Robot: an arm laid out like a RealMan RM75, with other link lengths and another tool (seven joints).
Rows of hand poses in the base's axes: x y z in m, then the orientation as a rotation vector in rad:
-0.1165 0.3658 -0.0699 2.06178 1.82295 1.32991
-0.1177 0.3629 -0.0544 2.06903 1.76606 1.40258
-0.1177 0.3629 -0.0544 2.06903 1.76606 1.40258
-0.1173 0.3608 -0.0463 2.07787 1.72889 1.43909
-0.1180 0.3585 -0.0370 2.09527 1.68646 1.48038
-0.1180 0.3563 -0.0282 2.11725 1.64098 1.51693
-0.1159 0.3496 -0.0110 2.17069 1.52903 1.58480
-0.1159 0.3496 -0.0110 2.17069 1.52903 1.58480
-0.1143 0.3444 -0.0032 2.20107 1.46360 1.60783
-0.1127 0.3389 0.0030 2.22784 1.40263 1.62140
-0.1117 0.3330 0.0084 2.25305 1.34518 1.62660
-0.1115 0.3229 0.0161 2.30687 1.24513 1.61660
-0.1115 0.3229 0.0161 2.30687 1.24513 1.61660
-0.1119 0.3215 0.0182 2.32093 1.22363 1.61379
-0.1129 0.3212 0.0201 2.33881 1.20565 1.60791
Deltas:
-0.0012 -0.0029 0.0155 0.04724 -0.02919 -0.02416
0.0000 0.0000 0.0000 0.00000 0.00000 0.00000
0.0004 -0.0021 0.0081 0.02621 -0.01347 -0.01798
-0.0007 -0.0023 0.0093 0.03379 -0.00967 -0.02045
0.0000 -0.0022 0.0088 0.03328 -0.00593 -0.02324
0.0021 -0.0067 0.0172 0.06941 -0.00826 -0.06017
0.0000 0.0000 0.0000 0.00000 0.00000 0.00000
0.0016 -0.0052 0.0078 0.03069 -0.00060 -0.03816
0.0016 -0.0055 0.0062 0.02365 0.00088 -0.03705
0.0010 -0.0059 0.0054 0.01822 0.00318 -0.03646
0.0002 -0.0101 0.0077 0.02696 0.01817 -0.06666
0.0000 0.0000 0.0000 0.00000 0.00000 0.00000
-0.0004 -0.0014 0.0021 0.00721 0.00591 -0.01395
-0.0010 -0.0003 0.0019 0.00743 0.00989 -0.01177

